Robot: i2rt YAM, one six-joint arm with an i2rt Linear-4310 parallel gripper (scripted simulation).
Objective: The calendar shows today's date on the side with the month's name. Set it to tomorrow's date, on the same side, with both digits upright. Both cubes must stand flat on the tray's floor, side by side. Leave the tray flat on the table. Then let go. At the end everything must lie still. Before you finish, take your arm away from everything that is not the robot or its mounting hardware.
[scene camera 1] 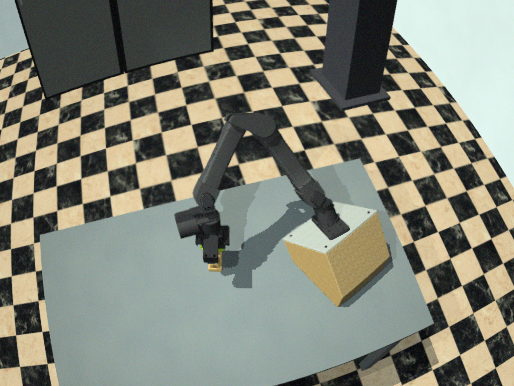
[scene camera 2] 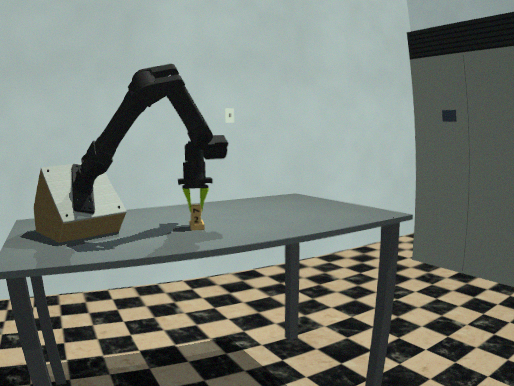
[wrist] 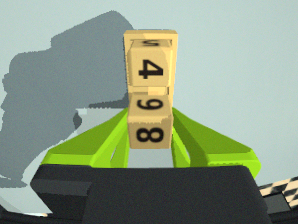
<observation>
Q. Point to a wooden digit cube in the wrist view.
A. At 150, 59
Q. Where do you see a tan tray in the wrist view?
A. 171, 35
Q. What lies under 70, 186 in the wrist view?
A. My gripper.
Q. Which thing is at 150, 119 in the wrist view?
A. A wooden digit cube.
</observation>
